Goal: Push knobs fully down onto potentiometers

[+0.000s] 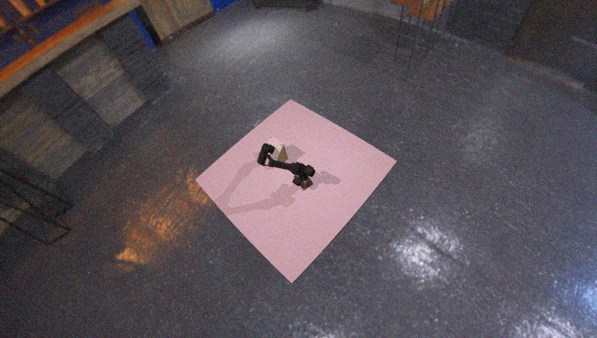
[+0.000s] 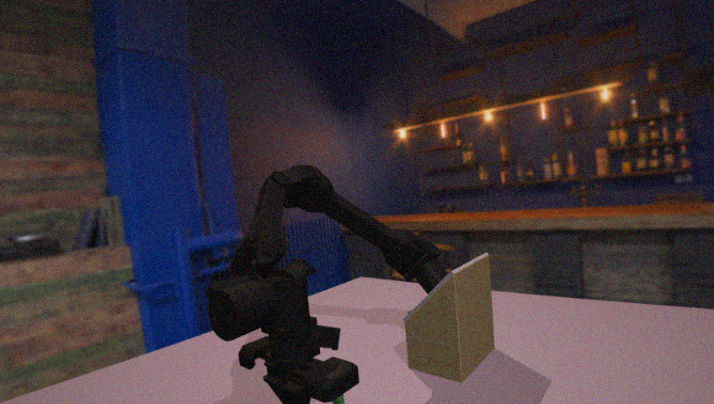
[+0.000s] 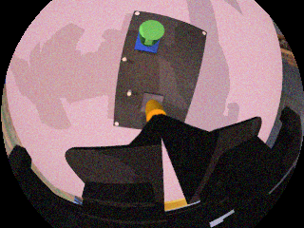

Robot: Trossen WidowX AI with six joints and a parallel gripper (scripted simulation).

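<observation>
Right now my gripper tip is 10 mm above the orange knob.
</observation>
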